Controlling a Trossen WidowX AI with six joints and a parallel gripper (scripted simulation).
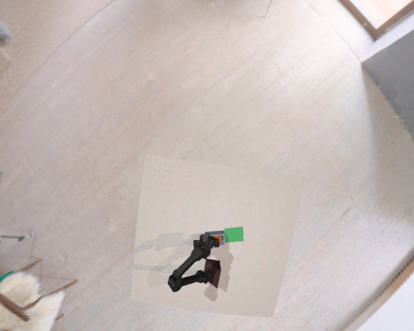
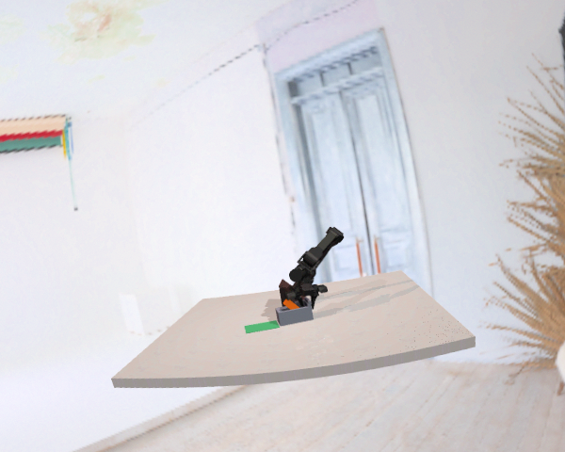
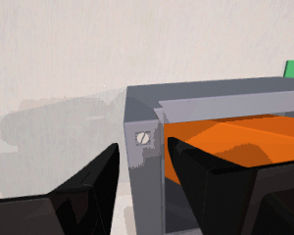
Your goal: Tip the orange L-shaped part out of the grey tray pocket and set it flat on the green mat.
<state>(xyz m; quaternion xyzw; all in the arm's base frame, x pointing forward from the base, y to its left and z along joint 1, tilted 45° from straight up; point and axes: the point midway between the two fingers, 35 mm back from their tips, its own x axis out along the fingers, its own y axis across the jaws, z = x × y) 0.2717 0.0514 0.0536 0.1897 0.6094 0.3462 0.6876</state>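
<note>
The orange L-shaped part lies 5 cm to the right of my gripper tip, 1 cm ahead of it and 1 cm above it. Also, from my gripper tip: green mat (22 cm to the right, 5 cm below, 5 cm ahead).
</note>
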